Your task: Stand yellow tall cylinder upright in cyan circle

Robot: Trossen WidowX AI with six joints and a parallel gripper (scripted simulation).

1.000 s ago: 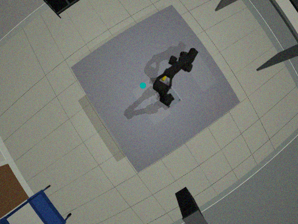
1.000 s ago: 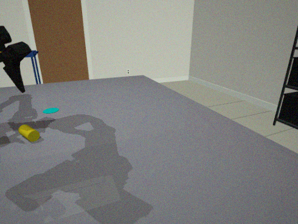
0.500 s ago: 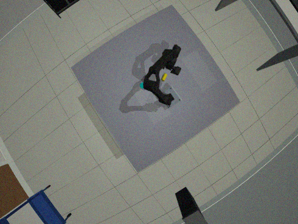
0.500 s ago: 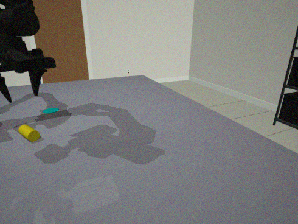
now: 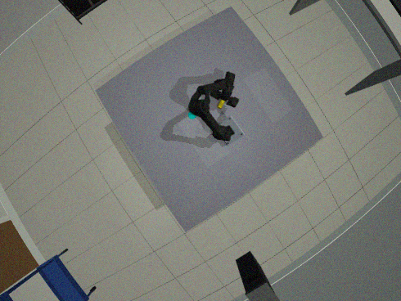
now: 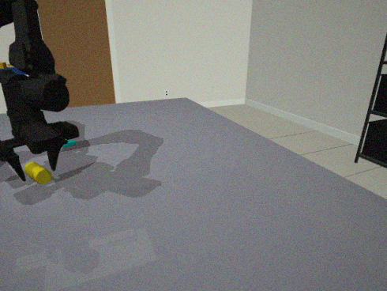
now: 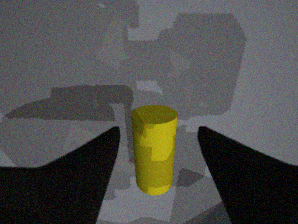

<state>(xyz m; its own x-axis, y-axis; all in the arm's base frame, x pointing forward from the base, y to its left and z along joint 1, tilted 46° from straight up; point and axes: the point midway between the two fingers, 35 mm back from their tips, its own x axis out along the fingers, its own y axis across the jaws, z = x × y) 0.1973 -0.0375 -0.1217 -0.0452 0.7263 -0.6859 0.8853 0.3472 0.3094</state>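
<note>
Now: gripper tip 23 cm to the right of the cyan circle, 5 cm short of it and 2 cm above it. Round my gripper tip: yellow cylinder (2 cm to the left, 1 cm behind).
</note>
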